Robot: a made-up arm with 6 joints. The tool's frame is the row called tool.
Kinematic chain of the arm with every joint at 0, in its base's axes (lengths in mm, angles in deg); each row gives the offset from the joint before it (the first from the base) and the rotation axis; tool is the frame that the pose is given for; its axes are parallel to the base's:
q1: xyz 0 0 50 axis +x
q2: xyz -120 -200 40 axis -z
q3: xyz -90 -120 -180 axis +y
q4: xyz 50 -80 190 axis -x
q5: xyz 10 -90 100 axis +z
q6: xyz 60 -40 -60 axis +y
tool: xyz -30 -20 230
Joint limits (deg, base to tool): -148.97..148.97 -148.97..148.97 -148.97..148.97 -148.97..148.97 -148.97..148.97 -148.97..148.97
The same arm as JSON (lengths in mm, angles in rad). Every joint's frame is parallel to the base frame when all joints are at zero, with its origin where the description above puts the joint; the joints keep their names.
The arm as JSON. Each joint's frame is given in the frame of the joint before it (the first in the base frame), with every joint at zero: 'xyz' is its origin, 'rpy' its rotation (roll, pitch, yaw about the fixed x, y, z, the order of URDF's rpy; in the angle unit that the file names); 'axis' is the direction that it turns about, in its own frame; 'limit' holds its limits. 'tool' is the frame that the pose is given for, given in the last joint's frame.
{"units": {"length": "mm", "angle": "rad"}, "joints": [
  {"name": "q1", "type": "revolute", "origin": {"xyz": [0.0, 0.0, 50.0], "rpy": [0.0, 0.0, 0.0]}, "axis": "+x", "limit": {"lower": -2.6, "upper": 2.6}},
  {"name": "q2", "type": "revolute", "origin": {"xyz": [-120.0, -200.0, 40.0], "rpy": [0.0, 0.0, 0.0]}, "axis": "-z", "limit": {"lower": -2.6, "upper": 2.6}},
  {"name": "q3", "type": "revolute", "origin": {"xyz": [-90.0, -120.0, -180.0], "rpy": [0.0, 0.0, 0.0]}, "axis": "+y", "limit": {"lower": -2.6, "upper": 2.6}},
  {"name": "q4", "type": "revolute", "origin": {"xyz": [50.0, -80.0, 190.0], "rpy": [0.0, 0.0, 0.0]}, "axis": "-x", "limit": {"lower": -2.6, "upper": 2.6}},
  {"name": "q5", "type": "revolute", "origin": {"xyz": [10.0, -90.0, 100.0], "rpy": [0.0, 0.0, 0.0]}, "axis": "+z", "limit": {"lower": -2.6, "upper": 2.6}},
  {"name": "q6", "type": "revolute", "origin": {"xyz": [60.0, -40.0, -60.0], "rpy": [0.0, 0.0, 0.0]}, "axis": "+y", "limit": {"lower": -2.6, "upper": 2.6}}
], "tool": {"origin": {"xyz": [-30.0, -20.0, 230.0], "rpy": [0.0, 0.0, 0.0]}}}

